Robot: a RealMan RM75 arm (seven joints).
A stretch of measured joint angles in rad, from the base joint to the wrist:
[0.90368 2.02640 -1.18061 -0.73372 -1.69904 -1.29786 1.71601]
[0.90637 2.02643 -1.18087 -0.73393 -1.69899 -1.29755 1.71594]
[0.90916 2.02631 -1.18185 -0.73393 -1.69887 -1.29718 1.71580]
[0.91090 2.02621 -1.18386 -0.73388 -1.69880 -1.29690 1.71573]
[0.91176 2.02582 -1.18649 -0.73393 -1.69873 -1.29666 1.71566]
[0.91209 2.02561 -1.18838 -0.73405 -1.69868 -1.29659 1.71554]
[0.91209 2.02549 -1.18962 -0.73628 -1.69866 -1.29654 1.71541]
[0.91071 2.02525 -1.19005 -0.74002 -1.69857 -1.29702 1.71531]
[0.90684 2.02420 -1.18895 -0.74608 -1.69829 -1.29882 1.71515]
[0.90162 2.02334 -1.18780 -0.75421 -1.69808 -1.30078 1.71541]
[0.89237 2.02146 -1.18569 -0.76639 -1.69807 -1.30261 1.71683]
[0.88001 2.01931 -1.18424 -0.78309 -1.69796 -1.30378 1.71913]
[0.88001 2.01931 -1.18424 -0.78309 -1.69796 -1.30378 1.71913]
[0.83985 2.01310 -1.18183 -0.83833 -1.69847 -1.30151 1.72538]
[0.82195 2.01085 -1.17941 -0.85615 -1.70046 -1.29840 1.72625]
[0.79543 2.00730 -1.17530 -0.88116 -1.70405 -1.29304 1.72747]
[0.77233 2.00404 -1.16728 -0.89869 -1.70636 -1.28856 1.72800]
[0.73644 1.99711 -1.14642 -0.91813 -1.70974 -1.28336 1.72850]
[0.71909 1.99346 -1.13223 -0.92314 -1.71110 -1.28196 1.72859]
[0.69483 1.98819 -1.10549 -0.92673 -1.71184 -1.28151 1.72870]
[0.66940 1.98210 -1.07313 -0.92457 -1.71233 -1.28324 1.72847]
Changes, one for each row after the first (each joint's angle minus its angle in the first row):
[0.00269 0.00003 -0.00026 -0.00021 0.00005 0.00031 -0.00007]
[0.00548 -0.00009 -0.00124 -0.00021 0.00017 0.00068 -0.00021]
[0.00722 -0.00019 -0.00325 -0.00016 0.00024 0.00096 -0.00028]
[0.00808 -0.00058 -0.00588 -0.00021 0.00031 0.00120 -0.00035]
[0.00841 -0.00079 -0.00777 -0.00033 0.00036 0.00127 -0.00047]
[0.00841 -0.00091 -0.00901 -0.00256 0.00038 0.00132 -0.00060]
[0.00703 -0.00115 -0.00944 -0.00630 0.00047 0.00084 -0.00070]
[0.00316 -0.00220 -0.00834 -0.01236 0.00075 -0.00096 -0.00086]
[-0.00206 -0.00306 -0.00719 -0.02049 0.00096 -0.00292 -0.00060]
[-0.01131 -0.00494 -0.00508 -0.03267 0.00097 -0.00475 0.00082]
[-0.02367 -0.00709 -0.00363 -0.04937 0.00108 -0.00592 0.00312]
[-0.02367 -0.00709 -0.00363 -0.04937 0.00108 -0.00592 0.00312]
[-0.06383 -0.01330 -0.00122 -0.10461 0.00057 -0.00365 0.00937]
[-0.08173 -0.01555 0.00120 -0.12243 -0.00142 -0.00054 0.01024]
[-0.10825 -0.01910 0.00531 -0.14744 -0.00501 0.00482 0.01146]
[-0.13135 -0.02236 0.01333 -0.16497 -0.00732 0.00930 0.01199]
[-0.16724 -0.02929 0.03419 -0.18441 -0.01070 0.01450 0.01249]
[-0.18459 -0.03294 0.04838 -0.18942 -0.01206 0.01590 0.01258]
[-0.20885 -0.03821 0.07512 -0.19301 -0.01280 0.01635 0.01269]
[-0.23428 -0.04430 0.10748 -0.19085 -0.01329 0.01462 0.01246]

